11 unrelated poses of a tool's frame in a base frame.
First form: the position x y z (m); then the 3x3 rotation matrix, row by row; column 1 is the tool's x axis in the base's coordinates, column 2 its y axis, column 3 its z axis. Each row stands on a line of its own.
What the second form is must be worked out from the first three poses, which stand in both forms.
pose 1, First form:
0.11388 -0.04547 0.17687
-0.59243 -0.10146 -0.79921
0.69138 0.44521 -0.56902
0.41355 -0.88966 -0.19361
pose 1, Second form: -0.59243 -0.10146 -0.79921 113.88; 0.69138 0.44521 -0.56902 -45.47; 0.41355 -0.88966 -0.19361 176.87; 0 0 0 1
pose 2, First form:
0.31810 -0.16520 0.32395
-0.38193 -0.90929 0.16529
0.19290 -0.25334 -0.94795
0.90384 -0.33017 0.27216
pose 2, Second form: -0.38193 -0.90929 0.16529 318.10; 0.19290 -0.25334 -0.94795 -165.20; 0.90384 -0.33017 0.27216 323.95; 0 0 0 1
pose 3, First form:
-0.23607 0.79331 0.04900
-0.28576 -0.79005 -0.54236
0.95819 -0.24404 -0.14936
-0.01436 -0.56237 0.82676
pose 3, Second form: -0.28576 -0.79005 -0.54236 -236.07; 0.95819 -0.24404 -0.14936 793.31; -0.01436 -0.56237 0.82676 49.00; 0 0 0 1
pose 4, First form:
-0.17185 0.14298 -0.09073
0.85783 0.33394 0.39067
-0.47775 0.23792 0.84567
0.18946 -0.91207 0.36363
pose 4, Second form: 0.85783 0.33394 0.39067 -171.85; -0.47775 0.23792 0.84567 142.98; 0.18946 -0.91207 0.36363 -90.73; 0 0 0 1
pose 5, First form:
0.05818 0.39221 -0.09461
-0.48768 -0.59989 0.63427
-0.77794 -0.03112 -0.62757
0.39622 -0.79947 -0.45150
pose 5, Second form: -0.48768 -0.59989 0.63427 58.18; -0.77794 -0.03112 -0.62757 392.21; 0.39622 -0.79947 -0.45150 -94.61; 0 0 0 1
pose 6, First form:
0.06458 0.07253 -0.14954
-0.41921 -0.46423 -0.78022
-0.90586 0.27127 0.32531
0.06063 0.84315 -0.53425
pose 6, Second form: -0.41921 -0.46423 -0.78022 64.58; -0.90586 0.27127 0.32531 72.53; 0.06063 0.84315 -0.53425 -149.54; 0 0 0 1
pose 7, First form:
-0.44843 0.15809 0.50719
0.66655 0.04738 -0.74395
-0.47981 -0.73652 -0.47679
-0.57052 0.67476 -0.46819
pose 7, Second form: 0.66655 0.04738 -0.74395 -448.43; -0.47981 -0.73652 -0.47679 158.09; -0.57052 0.67476 -0.46819 507.19; 0 0 0 1
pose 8, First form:
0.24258 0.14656 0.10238
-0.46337 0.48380 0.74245
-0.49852 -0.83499 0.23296
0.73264 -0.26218 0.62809
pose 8, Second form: -0.46337 0.48380 0.74245 242.58; -0.49852 -0.83499 0.23296 146.56; 0.73264 -0.26218 0.62809 102.38; 0 0 0 1
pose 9, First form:
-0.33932 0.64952 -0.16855
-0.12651 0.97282 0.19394
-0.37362 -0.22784 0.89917
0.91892 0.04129 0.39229
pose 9, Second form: -0.12651 0.97282 0.19394 -339.32; -0.37362 -0.22784 0.89917 649.52; 0.91892 0.04129 0.39229 -168.55; 0 0 0 1
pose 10, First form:
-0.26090 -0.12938 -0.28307
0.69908 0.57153 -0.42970
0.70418 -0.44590 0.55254
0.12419 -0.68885 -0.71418
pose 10, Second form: 0.69908 0.57153 -0.42970 -260.90; 0.70418 -0.44590 0.55254 -129.38; 0.12419 -0.68885 -0.71418 -283.07; 0 0 0 1
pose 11, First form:
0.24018 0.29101 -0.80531
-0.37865 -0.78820 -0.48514
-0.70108 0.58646 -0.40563
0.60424 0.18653 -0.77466
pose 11, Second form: -0.37865 -0.78820 -0.48514 240.18; -0.70108 0.58646 -0.40563 291.01; 0.60424 0.18653 -0.77466 -805.31; 0 0 0 1
